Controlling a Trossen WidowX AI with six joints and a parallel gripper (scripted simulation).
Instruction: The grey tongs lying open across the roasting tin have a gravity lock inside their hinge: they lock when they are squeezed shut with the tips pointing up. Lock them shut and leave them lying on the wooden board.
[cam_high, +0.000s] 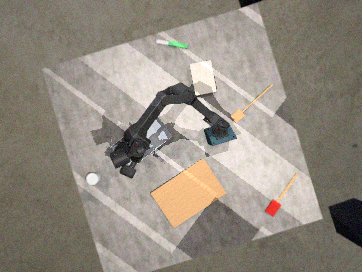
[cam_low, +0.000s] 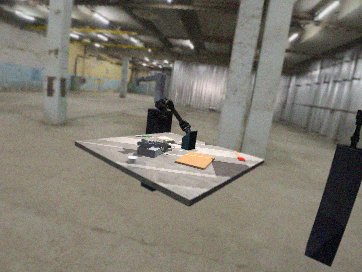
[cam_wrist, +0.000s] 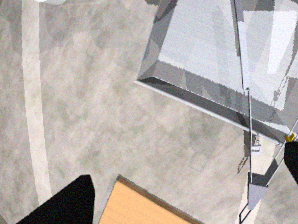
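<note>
Right now my gripper tip is 190 mm above the grey roasting tin, 80 mm to the left of it and 30 mm past it. Also, from my gripper tip: pad (470 mm behind, 310 mm to the right, 200 mm below); then wooden board (280 mm to the left, 210 mm below, 180 mm behind); then white puck (300 mm ahead, 200 mm below, 30 mm to the left).
</note>
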